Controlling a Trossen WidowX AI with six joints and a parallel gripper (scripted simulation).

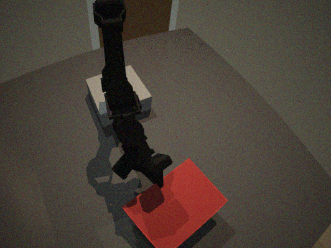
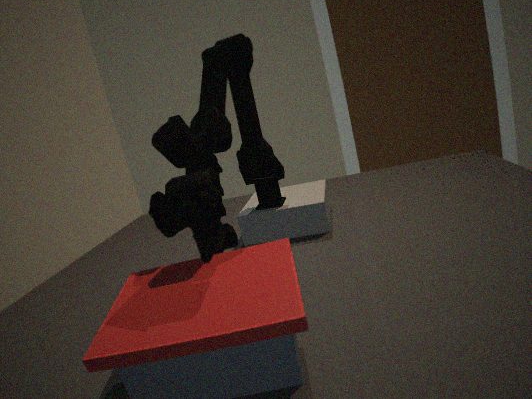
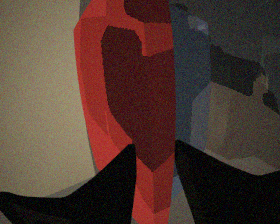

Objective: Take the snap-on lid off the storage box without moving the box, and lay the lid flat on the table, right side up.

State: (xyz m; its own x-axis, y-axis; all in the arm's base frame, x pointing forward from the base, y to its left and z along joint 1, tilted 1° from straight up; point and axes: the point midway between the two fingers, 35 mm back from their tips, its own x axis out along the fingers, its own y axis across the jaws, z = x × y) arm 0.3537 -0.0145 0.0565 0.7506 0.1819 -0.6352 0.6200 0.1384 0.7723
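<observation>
The red lid lies 70 mm ahead of my gripper tip and 20 mm to the left of it. From my gripper tip the other things lie so: grey storage box: 70 mm ahead, 60 mm below, 20 mm to the left.
</observation>
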